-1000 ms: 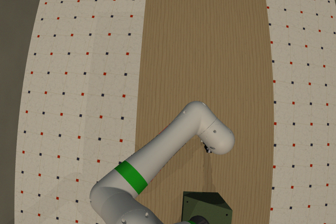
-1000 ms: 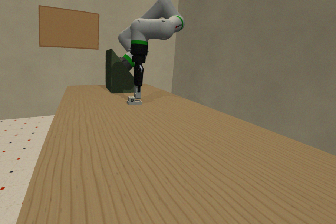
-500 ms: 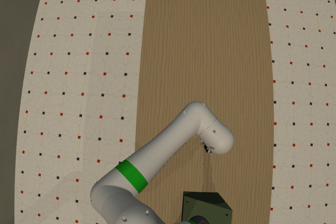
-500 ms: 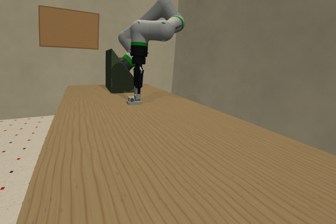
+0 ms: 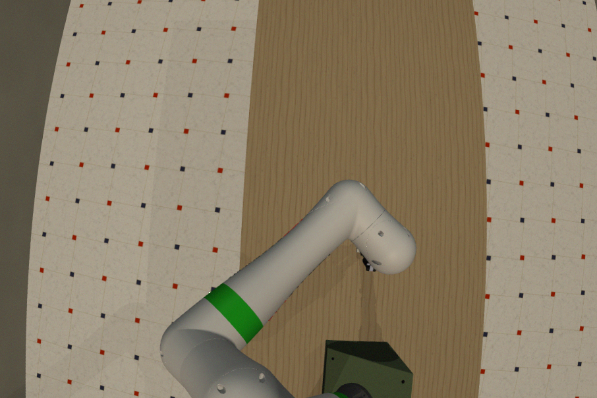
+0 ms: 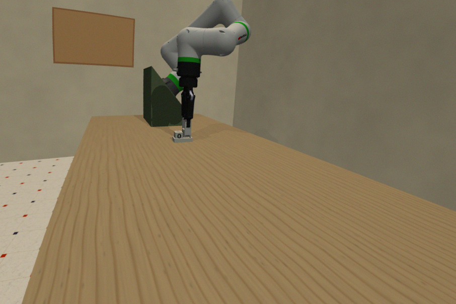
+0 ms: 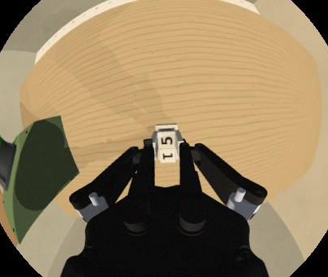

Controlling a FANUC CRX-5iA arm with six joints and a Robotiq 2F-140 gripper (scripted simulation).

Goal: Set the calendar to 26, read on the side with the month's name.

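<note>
My gripper is now 2 cm to the left of the calendar tray and 5 cm above it.
</note>
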